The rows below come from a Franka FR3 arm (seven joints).
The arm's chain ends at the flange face. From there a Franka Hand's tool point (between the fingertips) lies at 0.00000 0.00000 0.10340 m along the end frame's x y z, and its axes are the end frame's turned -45 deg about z.
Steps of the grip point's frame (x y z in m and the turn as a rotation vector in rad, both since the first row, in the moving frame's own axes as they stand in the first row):
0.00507 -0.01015 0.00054 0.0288 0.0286 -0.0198
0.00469 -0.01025 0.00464 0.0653 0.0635 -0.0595
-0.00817 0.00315 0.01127 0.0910 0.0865 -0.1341
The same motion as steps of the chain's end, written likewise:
-0.00354 -0.00657 0.00063 0.0406 -0.0001 -0.0198
-0.00352 -0.00117 0.00507 0.0911 -0.0013 -0.0595
-0.00235 0.02089 0.01208 0.1255 -0.0032 -0.1341

